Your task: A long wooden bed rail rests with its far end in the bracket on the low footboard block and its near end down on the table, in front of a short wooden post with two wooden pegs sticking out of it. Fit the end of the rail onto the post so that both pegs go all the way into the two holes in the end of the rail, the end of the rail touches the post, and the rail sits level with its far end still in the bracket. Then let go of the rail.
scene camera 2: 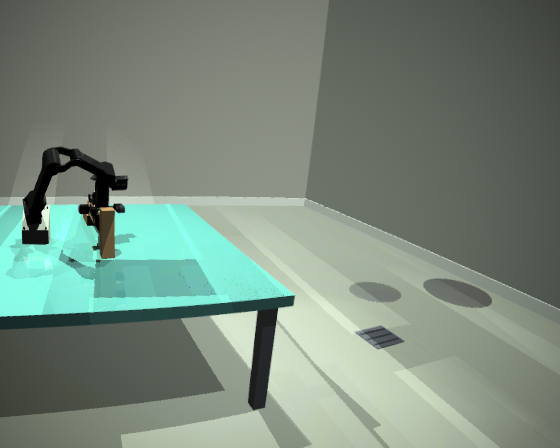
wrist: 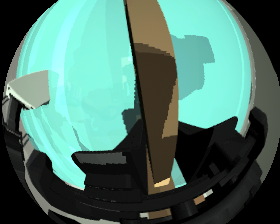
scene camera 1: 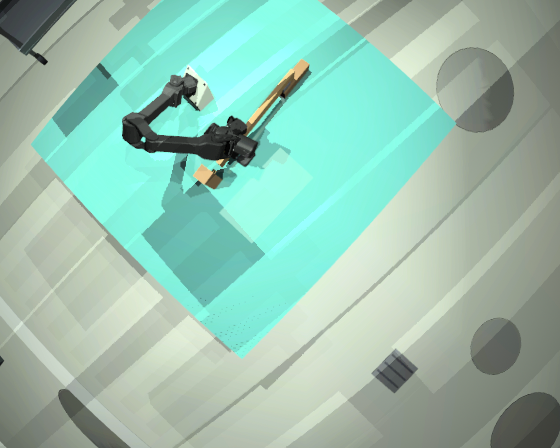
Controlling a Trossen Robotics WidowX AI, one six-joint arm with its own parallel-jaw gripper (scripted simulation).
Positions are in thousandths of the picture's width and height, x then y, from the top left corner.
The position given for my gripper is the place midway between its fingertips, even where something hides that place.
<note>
I see my gripper (wrist: 538, 538) and a wooden rail (scene camera 1: 454, 269).
</note>
